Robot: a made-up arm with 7 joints. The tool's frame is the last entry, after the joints.
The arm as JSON. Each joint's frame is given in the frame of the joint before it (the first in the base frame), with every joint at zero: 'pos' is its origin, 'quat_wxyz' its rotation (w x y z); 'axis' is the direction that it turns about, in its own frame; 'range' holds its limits. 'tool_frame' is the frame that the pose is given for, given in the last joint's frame.
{
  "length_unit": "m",
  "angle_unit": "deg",
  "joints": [
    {
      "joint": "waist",
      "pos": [
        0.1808,
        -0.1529,
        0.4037
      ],
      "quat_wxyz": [
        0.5,
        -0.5,
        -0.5,
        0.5
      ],
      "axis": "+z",
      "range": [
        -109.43,
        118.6
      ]
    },
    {
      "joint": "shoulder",
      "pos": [
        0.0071,
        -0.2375,
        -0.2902
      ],
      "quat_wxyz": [
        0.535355,
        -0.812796,
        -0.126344,
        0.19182
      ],
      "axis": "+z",
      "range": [
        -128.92,
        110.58
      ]
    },
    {
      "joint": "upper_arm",
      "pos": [
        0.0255,
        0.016,
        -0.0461
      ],
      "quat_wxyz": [
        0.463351,
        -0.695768,
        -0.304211,
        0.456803
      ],
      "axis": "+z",
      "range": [
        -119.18,
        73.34
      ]
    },
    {
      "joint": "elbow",
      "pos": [
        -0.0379,
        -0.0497,
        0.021
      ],
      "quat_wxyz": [
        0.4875,
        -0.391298,
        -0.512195,
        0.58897
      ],
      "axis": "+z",
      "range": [
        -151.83,
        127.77
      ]
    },
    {
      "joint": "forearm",
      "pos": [
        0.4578,
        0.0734,
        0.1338
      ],
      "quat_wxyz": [
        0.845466,
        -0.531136,
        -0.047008,
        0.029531
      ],
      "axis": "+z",
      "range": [
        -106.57,
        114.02
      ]
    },
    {
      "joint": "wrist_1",
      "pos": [
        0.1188,
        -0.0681,
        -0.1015
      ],
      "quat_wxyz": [
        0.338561,
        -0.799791,
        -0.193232,
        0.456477
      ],
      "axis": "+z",
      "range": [
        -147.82,
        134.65
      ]
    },
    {
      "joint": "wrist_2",
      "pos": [
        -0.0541,
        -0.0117,
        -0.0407
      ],
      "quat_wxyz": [
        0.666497,
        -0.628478,
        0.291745,
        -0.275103
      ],
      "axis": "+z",
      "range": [
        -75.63,
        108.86
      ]
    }
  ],
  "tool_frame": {
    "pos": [
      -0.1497,
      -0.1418,
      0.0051
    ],
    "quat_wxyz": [
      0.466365,
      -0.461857,
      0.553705,
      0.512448
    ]
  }
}
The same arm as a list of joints. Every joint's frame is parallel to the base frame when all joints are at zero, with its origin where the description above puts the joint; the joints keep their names.
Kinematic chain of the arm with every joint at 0, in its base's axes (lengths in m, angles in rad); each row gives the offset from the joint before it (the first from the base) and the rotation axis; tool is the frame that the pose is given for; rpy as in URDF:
waist: xyz 0.1808 -0.1529 0.4037 axis -x
shoulder: xyz 0.2902 0.0071 0.2375 axis 0.353199 -0.447099 -0.821798
upper_arm: xyz 0.0029 0.0434 0.0337 axis 0.120904 -0.752224 0.64772
elbow: xyz 0.0089 -0.0558 -0.034 axis -0.523093 -0.712091 -0.468294
forearm: xyz -0.4617 0.0721 0.1204 axis -0.354009 0.247407 -0.901924
wrist_1: xyz -0.0912 -0.0536 0.1336 axis +x
wrist_2: xyz -0.0407 -0.0213 -0.0511 axis 0.0398 -0.136702 0.989812
tool: xyz 0.1482 -0.142 -0.0204 rpy 3.1416 1.5708 0
Joint limits (rad, base to tool): -1.9099..2.07 -2.2501..1.93 -2.0801..1.28 -2.6499..2.23 -1.86..1.99 -2.5799..2.3501 -1.32..1.9

